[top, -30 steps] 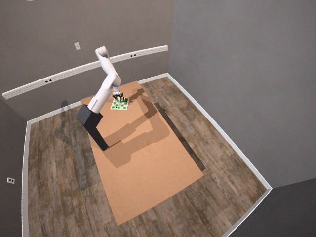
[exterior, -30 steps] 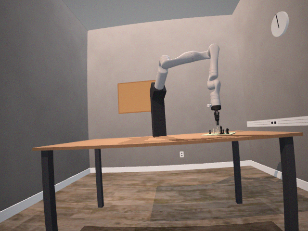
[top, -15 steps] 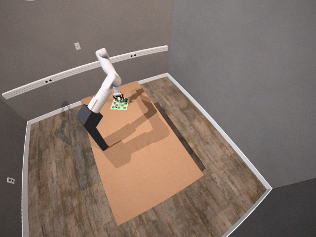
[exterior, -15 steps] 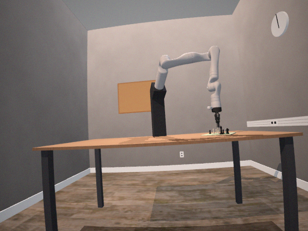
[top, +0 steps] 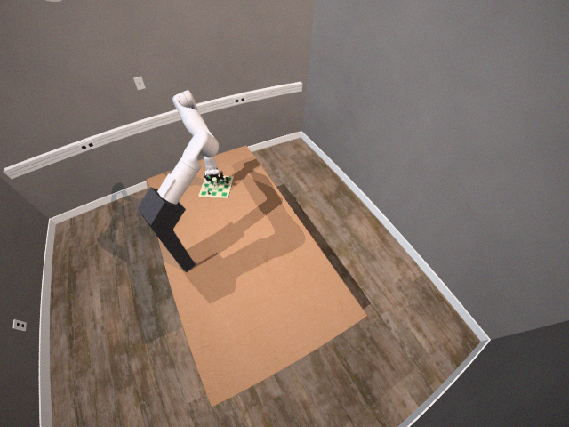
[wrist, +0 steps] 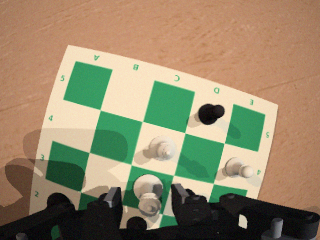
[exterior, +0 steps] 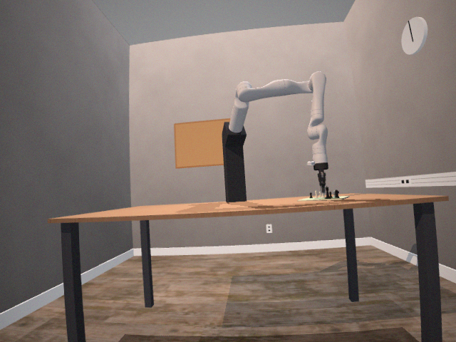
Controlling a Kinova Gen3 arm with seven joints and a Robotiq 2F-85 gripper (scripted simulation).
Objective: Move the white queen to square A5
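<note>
Now: the white queen 20 mm below my hand. Also, from my hand: cream chessboard: 50 mm below.
</note>
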